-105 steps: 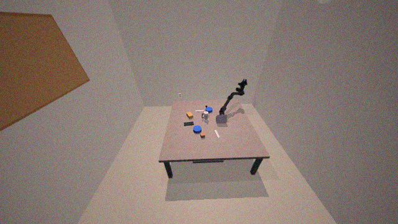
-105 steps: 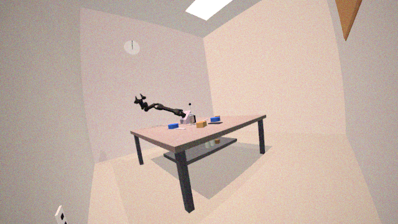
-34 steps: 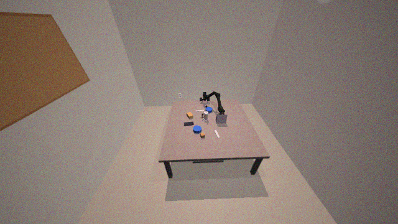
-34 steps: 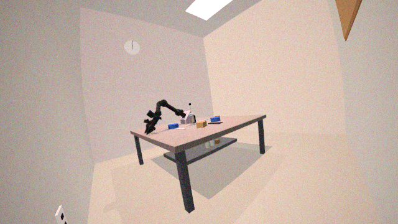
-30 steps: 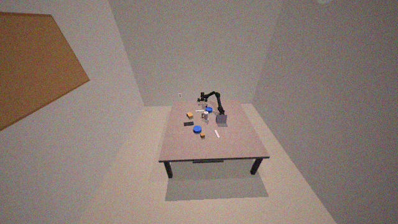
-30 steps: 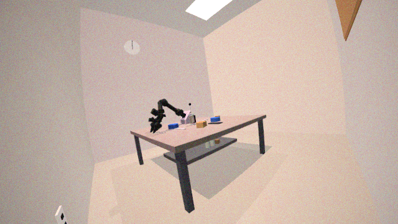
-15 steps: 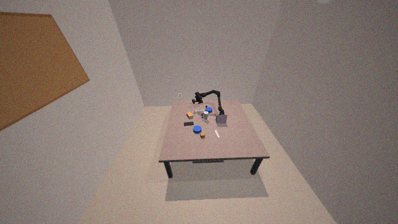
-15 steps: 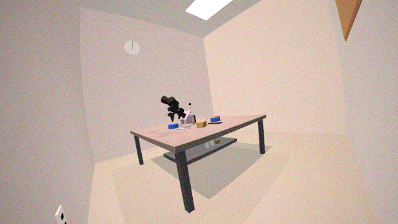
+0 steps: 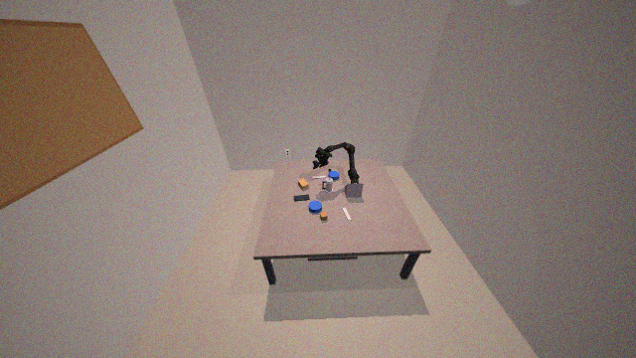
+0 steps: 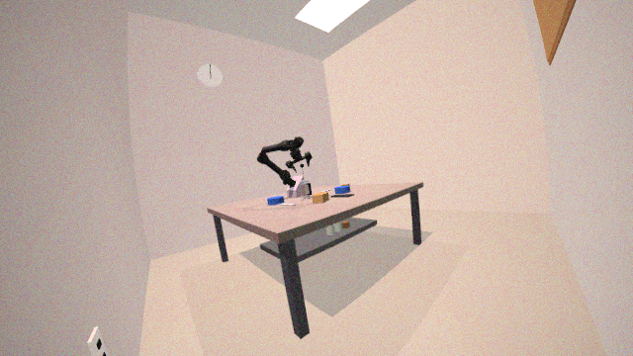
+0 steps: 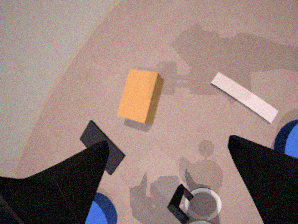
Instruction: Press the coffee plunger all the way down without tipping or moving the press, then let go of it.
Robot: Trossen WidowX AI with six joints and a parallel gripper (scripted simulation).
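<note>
Right now the coffee press is 10 cm to the left of my gripper tip, 9 cm below it and 9 cm behind it. Also, from my gripper tip: shelf (53 cm below, 21 cm to the left, 9 cm behind); black flat piece (21 cm below, 18 cm ahead, 17 cm to the left).
</note>
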